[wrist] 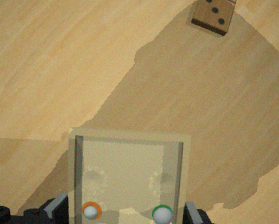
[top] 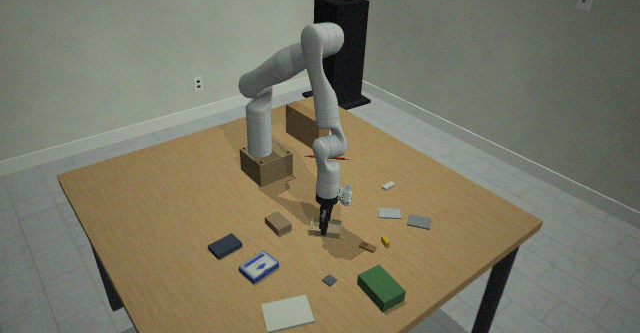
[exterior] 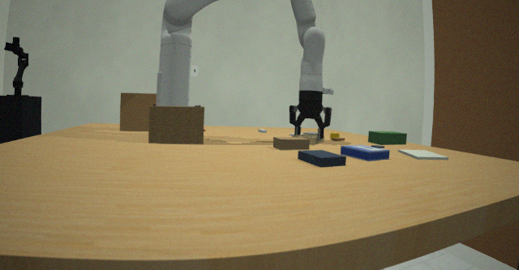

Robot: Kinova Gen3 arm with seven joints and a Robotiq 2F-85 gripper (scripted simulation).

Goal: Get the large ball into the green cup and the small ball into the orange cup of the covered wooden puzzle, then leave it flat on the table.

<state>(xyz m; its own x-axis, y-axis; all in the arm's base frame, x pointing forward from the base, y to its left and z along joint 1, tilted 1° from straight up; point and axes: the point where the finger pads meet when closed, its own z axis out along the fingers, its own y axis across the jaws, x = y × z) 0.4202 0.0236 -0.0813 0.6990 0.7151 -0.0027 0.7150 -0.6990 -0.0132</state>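
My gripper is now 20 mm above the covered wooden puzzle. From my hand the other things lie so: brown block: 100 mm behind, 130 mm to the right, 10 mm below; pale grey tile: 50 mm ahead, 240 mm to the left, 20 mm below; yellow block: 160 mm ahead, 130 mm to the left, 10 mm below.
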